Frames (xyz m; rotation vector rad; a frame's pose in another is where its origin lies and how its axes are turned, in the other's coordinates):
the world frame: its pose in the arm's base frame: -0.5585 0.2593 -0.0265 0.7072 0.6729 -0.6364
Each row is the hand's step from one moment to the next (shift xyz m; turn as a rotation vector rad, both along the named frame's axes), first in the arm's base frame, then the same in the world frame.
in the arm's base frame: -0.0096 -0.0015 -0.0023 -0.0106 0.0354 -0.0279
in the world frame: -0.0038 -0.0086 -0.0034 0.0036 0.0033 -0.0460
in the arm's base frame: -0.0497 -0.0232 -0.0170 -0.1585 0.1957 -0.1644
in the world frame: -0.0115 -0.0556 -0.0088 -0.0343 -0.0568 -0.2933
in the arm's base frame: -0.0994 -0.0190 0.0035 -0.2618 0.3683 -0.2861
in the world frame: -0.0584 -0.0810 -0.0166 -0.0591 -0.0722 -0.5266
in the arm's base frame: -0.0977 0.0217 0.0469 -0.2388 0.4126 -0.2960
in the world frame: -0.1009 -0.0396 -0.0215 -0.0505 -0.0330 -0.5579
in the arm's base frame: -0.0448 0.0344 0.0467 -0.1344 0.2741 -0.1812
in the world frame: -0.0718 0.0057 -0.0137 -0.0299 0.0011 -0.3537
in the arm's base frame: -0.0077 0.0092 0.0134 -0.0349 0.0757 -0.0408
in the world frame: -0.0172 0.0049 -0.0017 -0.0136 0.0053 -0.0916
